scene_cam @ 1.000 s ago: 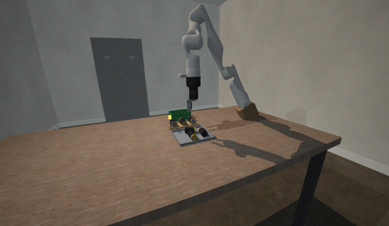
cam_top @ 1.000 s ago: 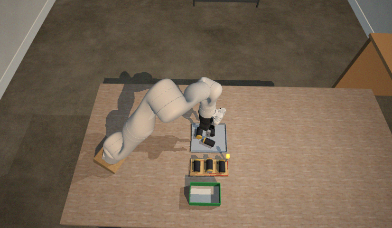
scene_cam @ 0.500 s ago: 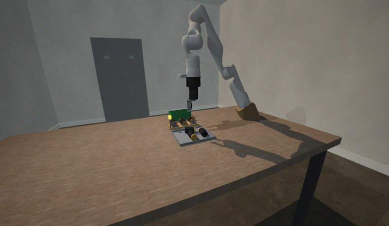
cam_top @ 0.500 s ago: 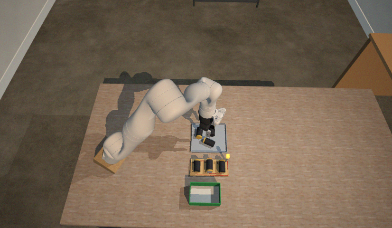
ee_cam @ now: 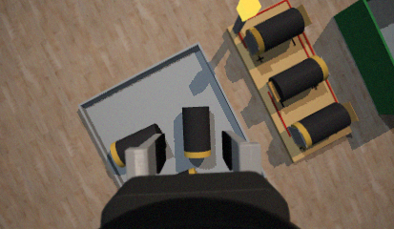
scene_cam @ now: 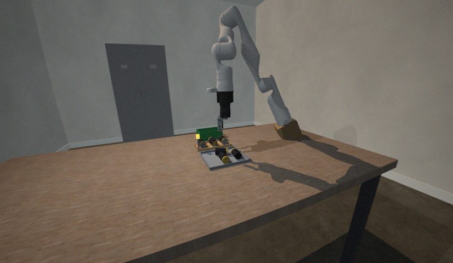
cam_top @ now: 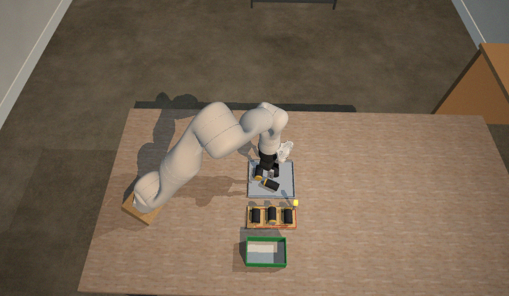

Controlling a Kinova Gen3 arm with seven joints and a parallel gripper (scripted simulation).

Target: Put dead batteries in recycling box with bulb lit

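The grey tray lies 150 mm below my hand and 30 mm to the left of it. From my hand the other things lie so: green recycling box: 290 mm to the right, 130 mm below, 10 mm behind.
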